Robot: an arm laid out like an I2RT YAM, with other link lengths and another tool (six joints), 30 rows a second.
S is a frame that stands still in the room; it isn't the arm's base.
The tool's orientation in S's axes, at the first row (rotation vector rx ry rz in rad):
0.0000 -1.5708 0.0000
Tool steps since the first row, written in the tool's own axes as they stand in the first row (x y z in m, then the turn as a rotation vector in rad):
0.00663 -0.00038 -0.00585 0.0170 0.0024 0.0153
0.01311 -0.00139 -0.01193 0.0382 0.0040 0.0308
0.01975 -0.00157 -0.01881 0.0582 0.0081 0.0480
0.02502 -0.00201 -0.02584 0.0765 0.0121 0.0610
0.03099 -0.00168 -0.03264 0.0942 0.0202 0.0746
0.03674 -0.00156 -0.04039 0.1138 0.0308 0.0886
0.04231 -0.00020 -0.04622 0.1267 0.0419 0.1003
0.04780 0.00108 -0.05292 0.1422 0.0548 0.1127
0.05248 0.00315 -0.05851 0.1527 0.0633 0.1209
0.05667 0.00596 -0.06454 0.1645 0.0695 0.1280
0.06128 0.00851 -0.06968 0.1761 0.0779 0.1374
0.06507 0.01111 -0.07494 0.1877 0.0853 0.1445
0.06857 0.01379 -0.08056 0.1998 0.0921 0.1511
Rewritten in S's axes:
0.00585 -0.00038 0.00663 -0.0153 0.0024 0.0170
0.01193 -0.00139 0.01311 -0.0308 0.0040 0.0382
0.01881 -0.00157 0.01975 -0.0480 0.0081 0.0582
0.02584 -0.00201 0.02502 -0.0610 0.0121 0.0765
0.03264 -0.00168 0.03099 -0.0746 0.0202 0.0942
0.04039 -0.00156 0.03674 -0.0886 0.0308 0.1138
0.04622 -0.00020 0.04231 -0.1003 0.0419 0.1267
0.05292 0.00108 0.04780 -0.1127 0.0548 0.1422
0.05851 0.00315 0.05248 -0.1209 0.0633 0.1527
0.06454 0.00596 0.05667 -0.1280 0.0695 0.1645
0.06968 0.00851 0.06128 -0.1374 0.0779 0.1761
0.07494 0.01111 0.06507 -0.1445 0.0853 0.1877
0.08056 0.01379 0.06857 -0.1511 0.0921 0.1998

